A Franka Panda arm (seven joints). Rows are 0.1 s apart.
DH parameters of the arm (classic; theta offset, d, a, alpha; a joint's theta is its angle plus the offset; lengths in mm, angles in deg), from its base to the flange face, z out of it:
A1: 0 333 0 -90
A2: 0 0 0 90
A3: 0 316 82.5 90
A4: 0 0 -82.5 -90
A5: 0 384 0 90
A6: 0 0 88 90
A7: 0 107 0 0
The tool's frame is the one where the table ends.
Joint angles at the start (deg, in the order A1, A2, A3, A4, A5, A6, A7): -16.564, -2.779, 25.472, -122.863, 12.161, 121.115, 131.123
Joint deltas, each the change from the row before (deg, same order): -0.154, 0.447, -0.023, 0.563, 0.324, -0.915, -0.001; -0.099, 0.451, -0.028, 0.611, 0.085, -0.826, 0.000; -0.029, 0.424, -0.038, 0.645, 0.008, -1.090, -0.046; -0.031, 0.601, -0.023, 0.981, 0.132, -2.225, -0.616; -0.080, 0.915, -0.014, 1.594, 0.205, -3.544, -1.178; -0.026, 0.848, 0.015, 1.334, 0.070, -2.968, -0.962
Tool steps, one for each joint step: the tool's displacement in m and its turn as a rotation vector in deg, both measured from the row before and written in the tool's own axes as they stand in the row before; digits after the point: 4 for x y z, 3 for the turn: -0.0001, -0.0018, 0.0003, -0.887, 0.127, 0.305; -0.0005, -0.0018, -0.0001, -0.664, 0.193, 0.124; -0.0006, -0.0010, -0.0001, -0.778, 0.390, -0.032; -0.0006, -0.0002, 0.0003, -1.650, 0.868, -0.600; -0.0008, -0.0001, -0.0003, -2.584, 1.306, -1.186; -0.0009, 0.0002, 0.0003, -2.205, 1.168, -1.084
